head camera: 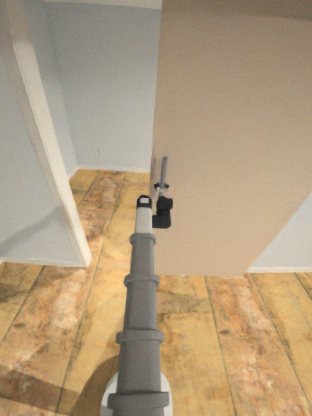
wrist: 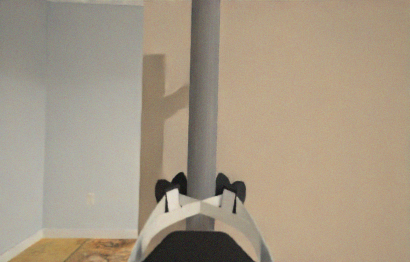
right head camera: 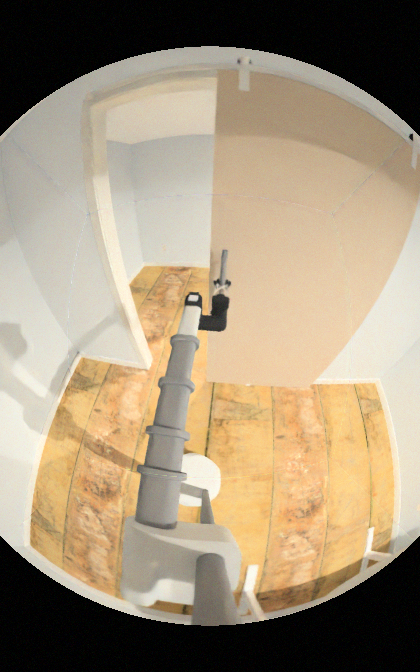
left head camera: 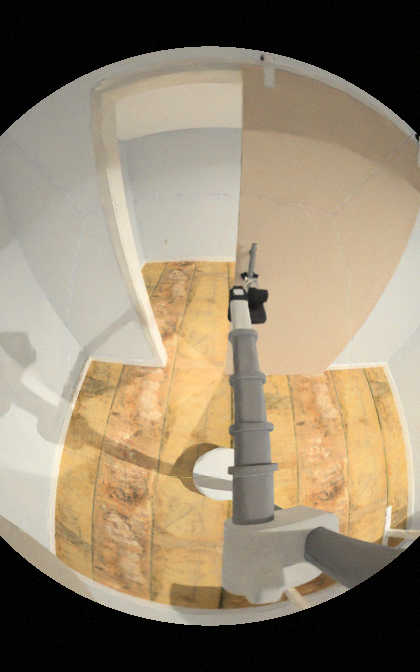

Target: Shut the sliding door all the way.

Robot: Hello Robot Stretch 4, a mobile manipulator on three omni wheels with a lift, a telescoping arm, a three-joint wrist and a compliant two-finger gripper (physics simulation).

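Frame: origin at the robot's base, x up, y left, z back, level; centimetres.
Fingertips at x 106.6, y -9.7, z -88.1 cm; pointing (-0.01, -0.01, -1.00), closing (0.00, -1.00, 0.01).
A point is followed by its place in that frame.
The tan sliding door [head camera: 235,125] {z -89.1, x 140.8, y -41.9 cm} [left head camera: 300,210] [right head camera: 280,225] [wrist: 320,125] {z -89.6, x 113.4, y -23.0 cm} covers the right part of the doorway; a gap stands open between its left edge and the white door frame [head camera: 47,135] {z -102.1, x 126.6, y 55.6 cm} [left head camera: 122,230] [right head camera: 112,240] on the left. A grey vertical bar handle [head camera: 164,170] {z -83.1, x 117.6, y -9.7 cm} [left head camera: 253,257] [right head camera: 224,262] [wrist: 204,100] {z -83.1, x 115.0, y -9.6 cm} is on the door near its left edge. My gripper [head camera: 161,187] {z -88.1, x 106.6, y -9.7 cm} [left head camera: 250,276] [right head camera: 222,284] [wrist: 200,187] {z -88.1, x 106.6, y -9.7 cm} is shut on the handle, with one black fingertip on each side of the bar. The handle's lower end is hidden behind the gripper.
Through the gap show a blue-grey wall [head camera: 112,90] {z -322.4, x 141.8, y 58.7 cm} [wrist: 92,115] {z -323.7, x 124.8, y 96.0 cm} and wooden floor. My extended arm [head camera: 141,305] {z -21.2, x 117.9, y -0.1 cm} [left head camera: 250,400] [right head camera: 175,405] reaches over the plank floor. White legs of furniture [right head camera: 367,550] show at the lower right in the right head view.
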